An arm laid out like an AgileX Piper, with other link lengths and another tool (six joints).
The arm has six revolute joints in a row. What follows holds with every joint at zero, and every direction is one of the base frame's. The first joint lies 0.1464 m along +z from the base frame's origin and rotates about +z. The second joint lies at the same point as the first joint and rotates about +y. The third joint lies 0.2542 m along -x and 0.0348 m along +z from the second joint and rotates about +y. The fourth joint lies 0.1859 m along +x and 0.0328 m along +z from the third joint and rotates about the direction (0.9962, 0, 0.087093). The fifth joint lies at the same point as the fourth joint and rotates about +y. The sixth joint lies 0.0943 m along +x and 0.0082 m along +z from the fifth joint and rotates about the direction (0.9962, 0, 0.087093). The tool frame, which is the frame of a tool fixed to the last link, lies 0.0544 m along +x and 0.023 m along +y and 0.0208 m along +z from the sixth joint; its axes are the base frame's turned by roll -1.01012, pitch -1.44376 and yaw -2.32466 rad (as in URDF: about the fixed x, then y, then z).
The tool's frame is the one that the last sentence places.
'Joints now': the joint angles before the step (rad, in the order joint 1, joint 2, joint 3, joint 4, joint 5, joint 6). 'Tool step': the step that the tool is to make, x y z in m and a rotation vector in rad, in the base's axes. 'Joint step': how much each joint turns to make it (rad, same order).
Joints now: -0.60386, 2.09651, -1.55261, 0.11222, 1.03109, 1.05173
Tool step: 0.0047, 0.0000, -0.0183, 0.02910, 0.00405, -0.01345
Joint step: -0.00001, 0.05285, -0.00021, 0.02684, -0.03275, -0.00268
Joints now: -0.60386, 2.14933, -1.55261, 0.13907, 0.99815, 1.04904
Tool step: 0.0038, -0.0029, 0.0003, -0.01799, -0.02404, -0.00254
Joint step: 0.00012, 0.00266, -0.00014, 0.00141, -0.03261, -0.00201
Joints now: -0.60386, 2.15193, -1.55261, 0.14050, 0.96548, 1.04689
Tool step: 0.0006, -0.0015, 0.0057, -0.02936, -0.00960, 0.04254
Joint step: -0.00004, -0.01444, 0.00027, -0.01654, -0.00660, -0.03575
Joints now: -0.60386, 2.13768, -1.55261, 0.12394, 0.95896, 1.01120
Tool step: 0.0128, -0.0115, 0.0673, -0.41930, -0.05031, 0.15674
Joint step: 0.09833, -0.14398, 0.00044, -0.39595, -0.11446, 0.11455
